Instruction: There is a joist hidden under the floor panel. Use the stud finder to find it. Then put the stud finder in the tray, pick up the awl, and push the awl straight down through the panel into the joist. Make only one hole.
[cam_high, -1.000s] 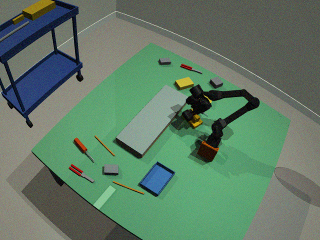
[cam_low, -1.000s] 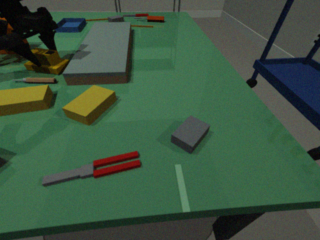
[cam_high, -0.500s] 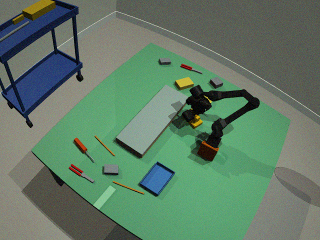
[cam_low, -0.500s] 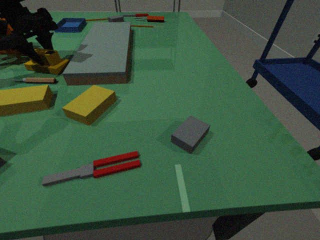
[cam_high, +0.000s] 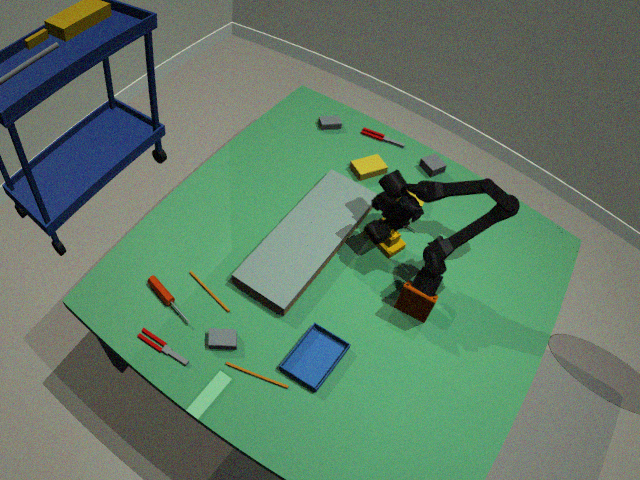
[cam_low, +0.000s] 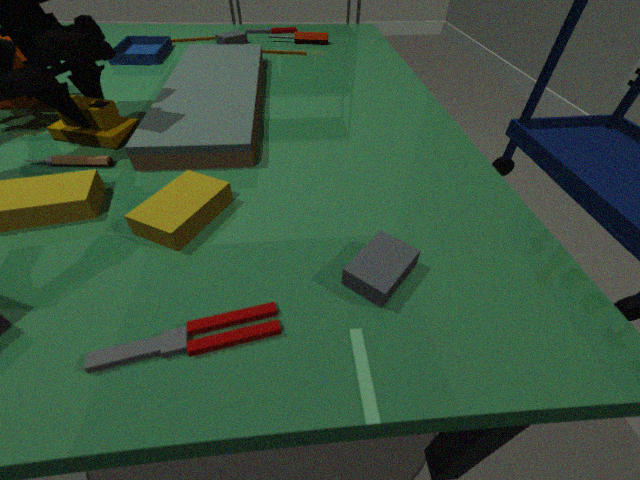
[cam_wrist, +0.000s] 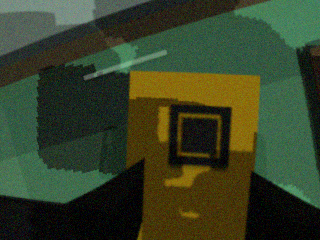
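Now: gripper tip 10 cm to the left of the awl, 2 cm past it and 2 cm above it. Also, from my gripper tip: blue tray 45 cm to the left, 10 cm behind, 1 cm below; yellow stud finder 2 cm above, 1 cm ahead.
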